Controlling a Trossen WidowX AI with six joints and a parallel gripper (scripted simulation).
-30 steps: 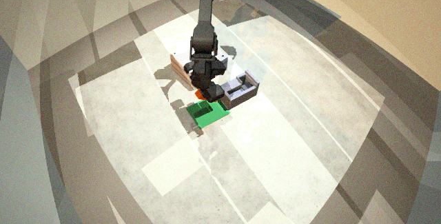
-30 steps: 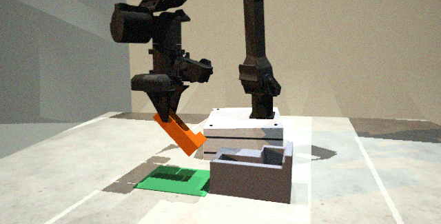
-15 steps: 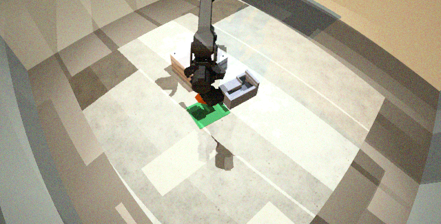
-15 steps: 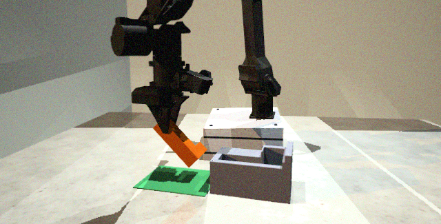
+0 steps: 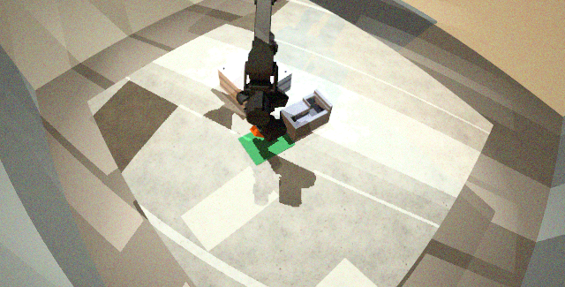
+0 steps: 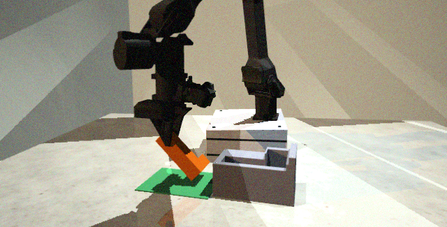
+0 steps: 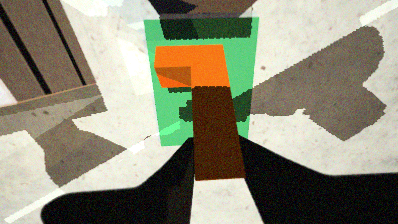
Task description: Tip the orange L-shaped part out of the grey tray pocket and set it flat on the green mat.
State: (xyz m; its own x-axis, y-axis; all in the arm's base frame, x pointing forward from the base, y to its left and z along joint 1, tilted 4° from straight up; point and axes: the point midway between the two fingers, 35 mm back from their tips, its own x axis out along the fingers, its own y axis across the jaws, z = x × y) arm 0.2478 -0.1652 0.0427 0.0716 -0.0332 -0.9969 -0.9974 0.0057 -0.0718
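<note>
My gripper tip is now 30 mm to the right of the orange L-shaped part, 30 mm above it and 10 mm past it. Also, from my gripper tip: green mat (100 mm below, 20 mm to the left).
</note>
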